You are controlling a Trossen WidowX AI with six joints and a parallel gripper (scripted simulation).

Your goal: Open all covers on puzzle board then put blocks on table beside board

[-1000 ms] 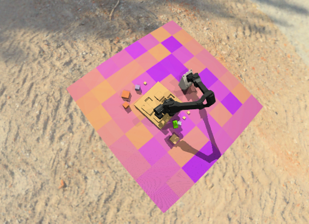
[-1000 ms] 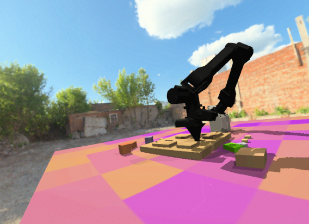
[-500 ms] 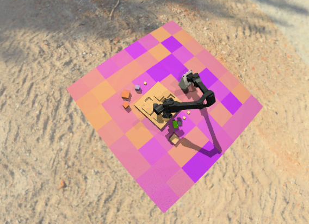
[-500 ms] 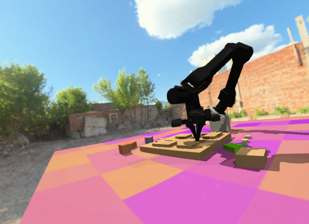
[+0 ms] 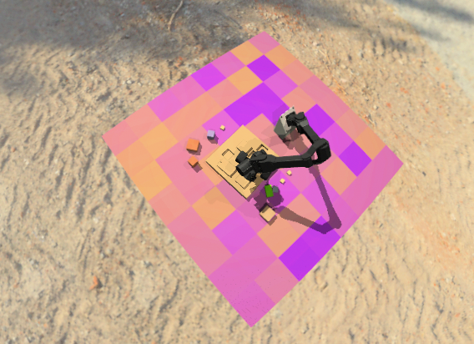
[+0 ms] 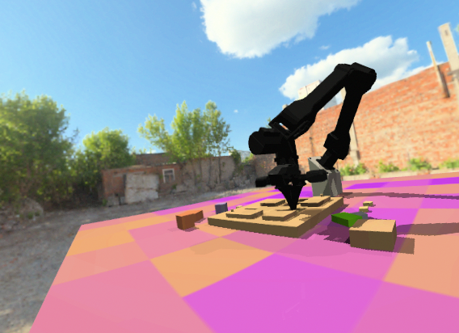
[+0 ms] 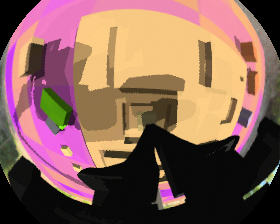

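My gripper tip is now 5 cm to the left of the tan puzzle board. Also, from my gripper tip: green block: 14 cm to the left, 1 cm below, 1 cm behind; then greyish-purple block: 29 cm to the right, 6 cm ahead; then tan block: 23 cm to the left, 7 cm ahead, 1 cm below.
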